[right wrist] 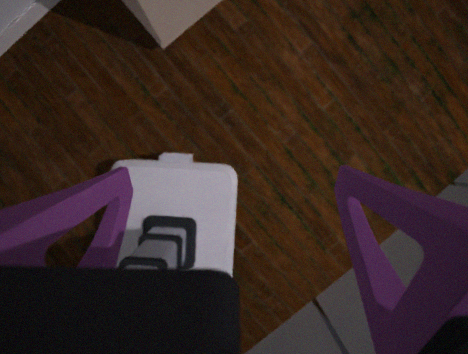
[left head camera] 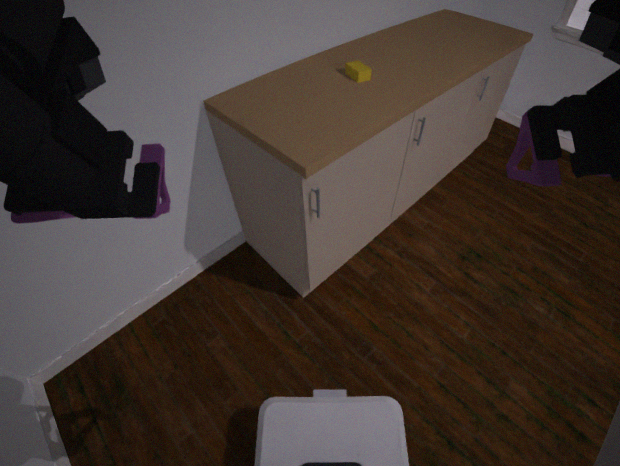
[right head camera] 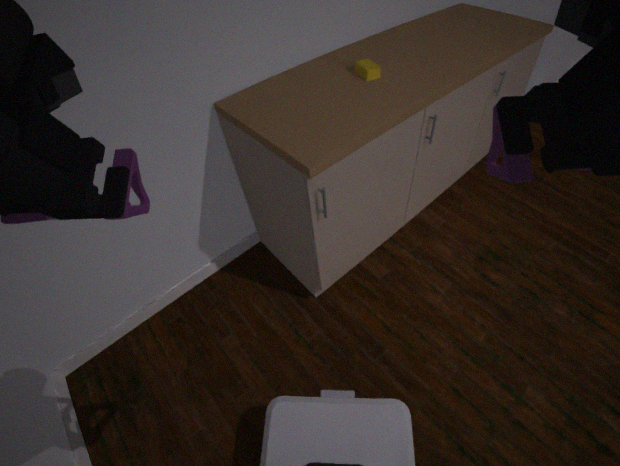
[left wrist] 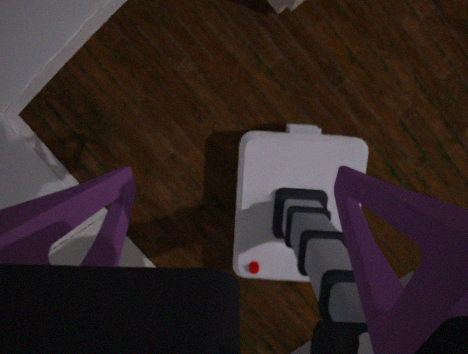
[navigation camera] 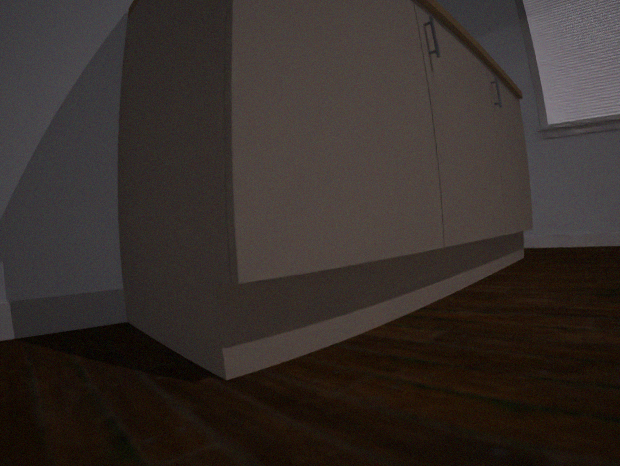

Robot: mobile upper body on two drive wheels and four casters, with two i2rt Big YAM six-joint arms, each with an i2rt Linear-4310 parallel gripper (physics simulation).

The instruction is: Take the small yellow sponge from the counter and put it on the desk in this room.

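Places are measured from the left arm's base along level axes (x ahead, y left, z up), in millimetres.
Pixels of known places: left gripper, fingertip midpoint: (left head camera: pixel 126 207) (right head camera: pixel 110 209) (left wrist: pixel 234 177); right gripper, fingertip midpoint: (right wrist: pixel 233 178) (left head camera: pixel 547 170) (right head camera: pixel 532 165).
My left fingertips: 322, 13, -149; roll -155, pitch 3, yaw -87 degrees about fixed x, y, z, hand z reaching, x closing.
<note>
Behind a point stands the place of what it marks, as x, y, z.
The small yellow sponge (left head camera: pixel 358 71) {1338, -358, -456} (right head camera: pixel 367 70) {1336, -359, -457} lies on the wood-coloured top of the counter (left head camera: pixel 280 110) {1127, -62, -500} (right head camera: pixel 290 110) {1130, -71, -500}, nearer its wall side. My left gripper (left wrist: pixel 234 177) {322, 13, -149} is open and empty, high in front of the wall, to the left of the counter in both head views. My right gripper (right wrist: pixel 233 178) {350, -448, -130} is open and empty, to the right of the counter's front in the left head view, and overlaps the far cabinet front in the right head view. Both grippers are well apart from the sponge. The desk does not show as such in these views.
The counter's near corner edge (navigation camera: pixel 228 320) {866, -114, -1318} stands ahead in the navigation view. A wall (left head camera: pixel 150 75) {1140, 374, -342} runs behind the counter and along the left. My white base (left head camera: pixel 330 425) {221, -224, -1150} (right head camera: pixel 338 425) {225, -230, -1150} is below. A window (navigation camera: pixel 576 60) {2252, -2165, -133} is at the right. A grey surface (right wrist: pixel 300 330) {-441, -828, -1271} is at lower right.
</note>
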